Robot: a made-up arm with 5 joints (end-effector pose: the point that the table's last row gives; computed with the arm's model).
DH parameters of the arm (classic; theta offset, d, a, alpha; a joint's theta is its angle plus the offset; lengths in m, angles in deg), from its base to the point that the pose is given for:
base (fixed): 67.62 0 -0.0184 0
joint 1: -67.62 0.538 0 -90
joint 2: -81.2 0 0.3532 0
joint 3: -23.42 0 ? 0
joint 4: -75.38 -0.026 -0.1 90
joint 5: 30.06 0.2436 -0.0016 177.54
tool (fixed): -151.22 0.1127 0 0
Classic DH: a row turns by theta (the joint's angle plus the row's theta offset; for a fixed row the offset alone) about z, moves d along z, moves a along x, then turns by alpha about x.
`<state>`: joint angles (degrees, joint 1 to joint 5).
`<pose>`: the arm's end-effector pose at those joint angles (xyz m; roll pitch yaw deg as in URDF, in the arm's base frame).
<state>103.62 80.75 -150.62 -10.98 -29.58</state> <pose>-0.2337 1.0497 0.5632 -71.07 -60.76 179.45</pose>
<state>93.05 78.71 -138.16 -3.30 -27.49</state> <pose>-0.0340 1.0702 0.4204 -39.48 -53.81 141.40</pose>
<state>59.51 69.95 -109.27 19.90 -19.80</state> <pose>0.5095 0.7991 0.1671 -4.27 -19.56 79.18</pose>
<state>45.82 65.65 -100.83 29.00 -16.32</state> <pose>0.6481 0.6125 0.1297 0.55 -7.15 60.95</pose>
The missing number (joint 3, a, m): -0.5942
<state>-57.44 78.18 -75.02 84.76 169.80</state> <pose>0.1602 -0.3178 -0.1306 -81.98 -81.06 -153.05</pose>
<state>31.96 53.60 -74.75 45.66 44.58</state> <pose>0.5963 0.3254 0.0606 -15.86 15.66 -16.24</pose>
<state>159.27 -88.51 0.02 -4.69 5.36</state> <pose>-0.3295 0.1381 0.8415 125.41 -82.04 36.13</pose>
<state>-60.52 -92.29 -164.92 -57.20 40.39</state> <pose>-0.5103 0.8141 0.3988 -31.61 31.26 -111.59</pose>
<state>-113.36 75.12 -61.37 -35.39 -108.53</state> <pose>-0.2310 -0.4717 -0.1017 -18.56 5.16 -6.86</pose>
